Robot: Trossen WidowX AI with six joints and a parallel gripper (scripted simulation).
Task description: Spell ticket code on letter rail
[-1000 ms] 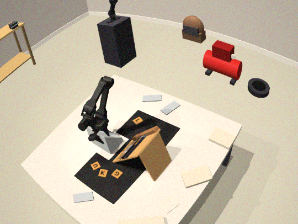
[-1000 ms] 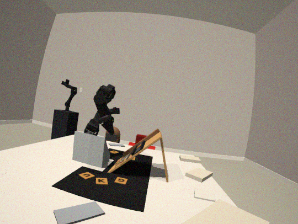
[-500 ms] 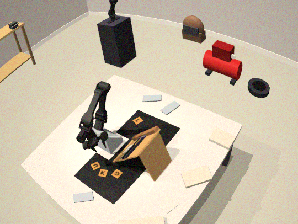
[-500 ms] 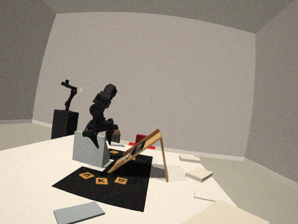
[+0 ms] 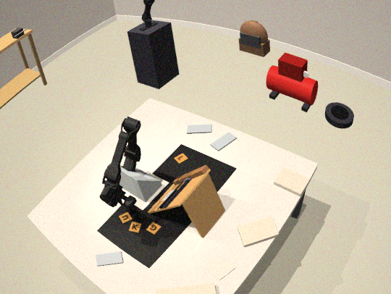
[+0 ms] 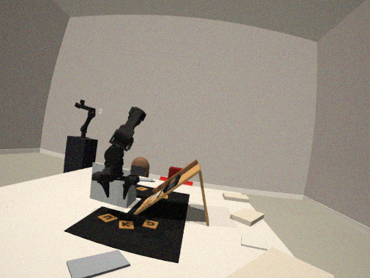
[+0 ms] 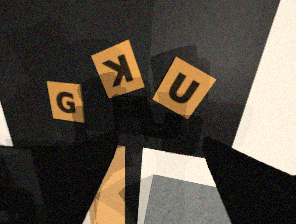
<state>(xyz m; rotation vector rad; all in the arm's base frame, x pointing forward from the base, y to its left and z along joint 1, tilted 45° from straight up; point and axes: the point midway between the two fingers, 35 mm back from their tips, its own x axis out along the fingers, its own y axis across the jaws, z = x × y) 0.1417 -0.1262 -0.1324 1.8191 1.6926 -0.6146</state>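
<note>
The u tile lies 2 cm behind my gripper tip, 3 cm to the right of it and 8 cm below it. The rest, counted from my gripper tip: k tile 7 cm ahead, 4 cm to the right, 8 cm below; then black mat 6 cm ahead, 19 cm to the left, 8 cm below; then g tile 15 cm ahead, 1 cm to the left, 8 cm below.
</note>
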